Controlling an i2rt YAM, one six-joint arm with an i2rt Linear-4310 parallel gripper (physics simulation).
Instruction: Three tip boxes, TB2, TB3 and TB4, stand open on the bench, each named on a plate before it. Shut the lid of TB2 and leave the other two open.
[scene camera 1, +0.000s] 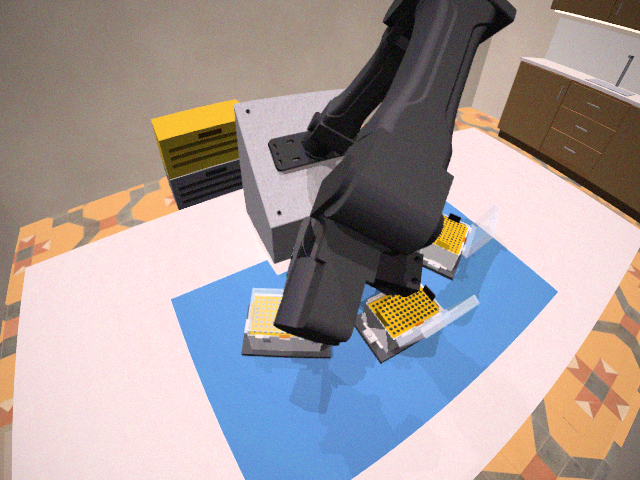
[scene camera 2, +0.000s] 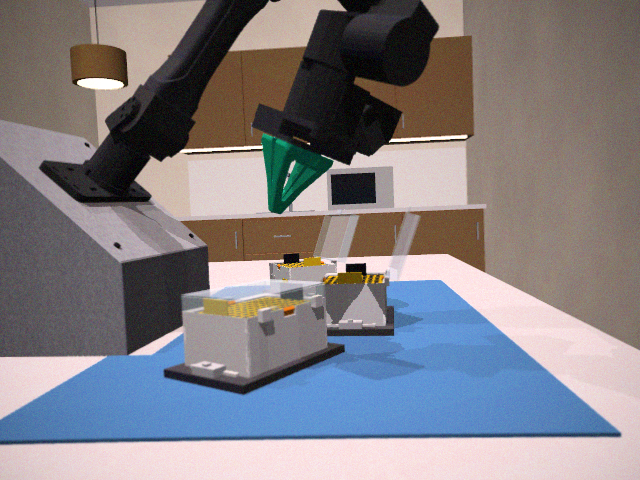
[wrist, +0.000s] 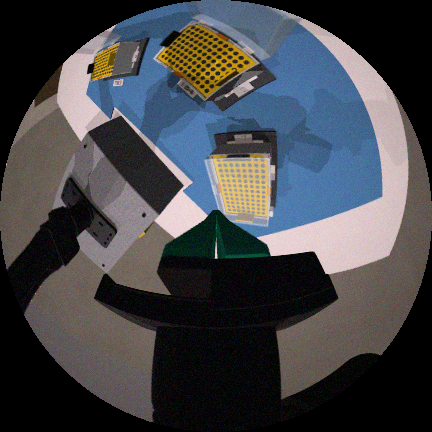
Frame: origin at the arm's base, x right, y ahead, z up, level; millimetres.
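Seen in the pictures: gripper, between the fingertips: (scene camera 2: 274, 212) (wrist: 215, 215); arm's base, origin of its link: (scene camera 1: 315, 146) (scene camera 2: 100, 186) (wrist: 85, 212).
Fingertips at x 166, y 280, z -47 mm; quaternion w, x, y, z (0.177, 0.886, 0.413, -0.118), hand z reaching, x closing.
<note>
Offsets run from my fingertips to a thing's top centre. "spot": to the spot under its first point. Level surfaces: height alone.
The near tip box @(dz -75, dx +26, dy -27 mm) (scene camera 1: 264, 316) (scene camera 2: 217, 335) (wrist: 242, 187) has its clear lid lying flat over the yellow tip rack. The middle tip box @(dz -78, dx -162, dy +70 mm) (scene camera 1: 404, 312) (scene camera 2: 356, 302) (wrist: 205, 60) is open, its clear lid @(dz +1, dx -161, dy +137 mm) (scene camera 1: 450, 317) (scene camera 2: 405, 242) tilted up and back. The far tip box (scene camera 1: 448, 238) (scene camera 2: 279, 271) (wrist: 104, 63) is open too, its lid @(spot: dz -60, dx -427, dy +24 mm) (scene camera 1: 481, 232) (scene camera 2: 336, 238) raised. Name plates @(spot: dz -150, dx -158, dy -2 mm) (wrist: 187, 90) @(spot: dz -150, dx -351, dy -92 mm) (wrist: 118, 82) show by the two open boxes, too blurred to read. My green-fingered gripper (scene camera 2: 277, 209) (wrist: 215, 215) is shut and empty, above the boxes; the arm hides it in scene camera 1.
The boxes stand on a blue mat @(dz -152 mm) (scene camera 1: 217, 361) (scene camera 2: 465, 392) (wrist: 345, 165) on the pale bench. The arm's grey base block (scene camera 1: 258, 170) (scene camera 2: 62, 289) (wrist: 137, 165) stands at the bench's side. A yellow and dark drawer unit (scene camera 1: 199, 136) stands behind it.
</note>
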